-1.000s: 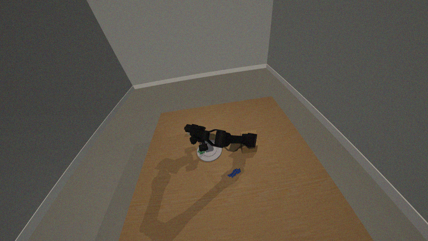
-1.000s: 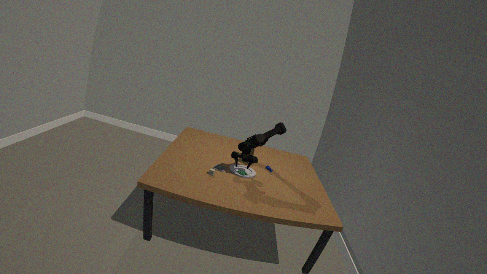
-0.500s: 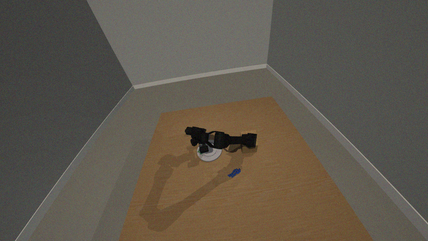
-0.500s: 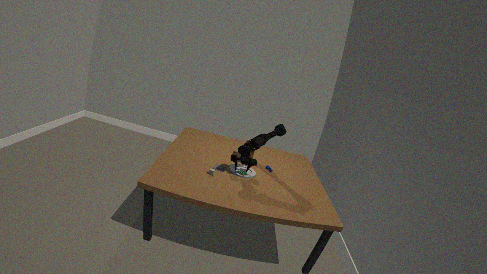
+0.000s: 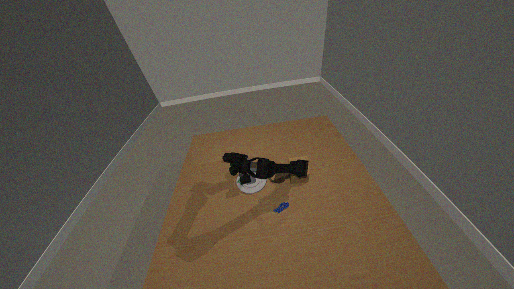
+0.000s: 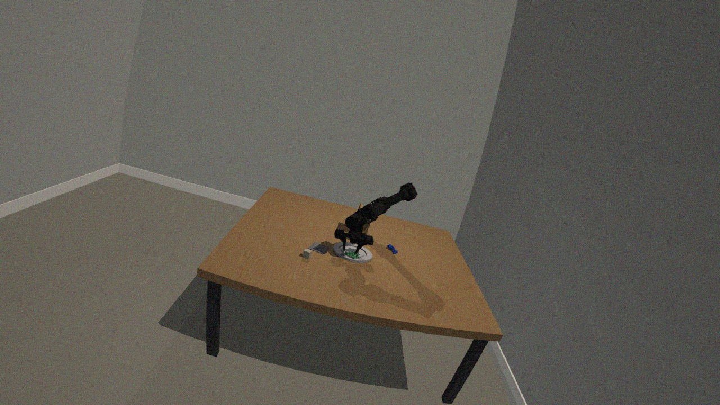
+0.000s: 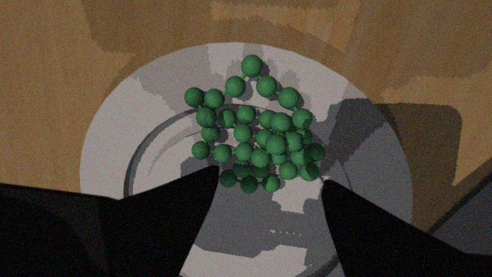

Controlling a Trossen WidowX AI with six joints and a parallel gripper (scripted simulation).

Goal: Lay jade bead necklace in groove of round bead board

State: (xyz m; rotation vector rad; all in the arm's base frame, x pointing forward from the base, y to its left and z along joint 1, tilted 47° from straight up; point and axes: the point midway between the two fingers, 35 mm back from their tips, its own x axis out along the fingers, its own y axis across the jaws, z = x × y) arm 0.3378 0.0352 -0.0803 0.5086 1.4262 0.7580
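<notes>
Now: gripper tip 30 mm past the round bead board, 10 mm to the right of it and 10 mm above it. Also, from my gripper tip: pale block: 190 mm to the right, 150 mm ahead; then flat grey plate: 150 mm to the right, 10 mm below, 10 mm ahead.
</notes>
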